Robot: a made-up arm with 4 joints.
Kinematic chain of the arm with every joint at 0, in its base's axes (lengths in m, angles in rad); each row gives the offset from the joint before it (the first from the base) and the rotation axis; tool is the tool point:
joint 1: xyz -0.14 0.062 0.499 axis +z
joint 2: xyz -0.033 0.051 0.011 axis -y
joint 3: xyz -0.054 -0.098 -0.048 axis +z
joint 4: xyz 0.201 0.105 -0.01 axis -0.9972 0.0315 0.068
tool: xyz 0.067 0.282 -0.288
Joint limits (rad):
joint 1: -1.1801..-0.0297
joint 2: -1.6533..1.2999
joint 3: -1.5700..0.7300
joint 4: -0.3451..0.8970
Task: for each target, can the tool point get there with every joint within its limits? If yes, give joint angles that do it. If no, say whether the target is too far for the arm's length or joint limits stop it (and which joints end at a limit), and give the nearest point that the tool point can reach.
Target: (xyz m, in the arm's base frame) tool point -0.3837 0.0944 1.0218
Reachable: no: joint limits stop it (at a limit: joint 1, joint 2, joint 4) | nearest point -0.2149 -0.3105 0.8938 | short by 0.457 m
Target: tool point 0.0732 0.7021 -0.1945
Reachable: no: too far | nearest point -0.0109 0.4495 0.1305 | short by 0.420 m
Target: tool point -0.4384 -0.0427 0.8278
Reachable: no: joint limits stop it (at a limit: joint 1, joint 2, joint 3, joint 4) | nearest point -0.3252 -0.3412 0.8446 | short by 0.320 m
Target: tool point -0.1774 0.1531 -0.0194
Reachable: yes | joints -0.3853 -0.9523 -0.7273 -0.0340
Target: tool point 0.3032 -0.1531 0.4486
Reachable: yes | joints -0.6271 0.8015 -0.5028 0.2884
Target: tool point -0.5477 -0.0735 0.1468
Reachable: yes | joints -0.3240 -0.9515 -1.2805 0.7900
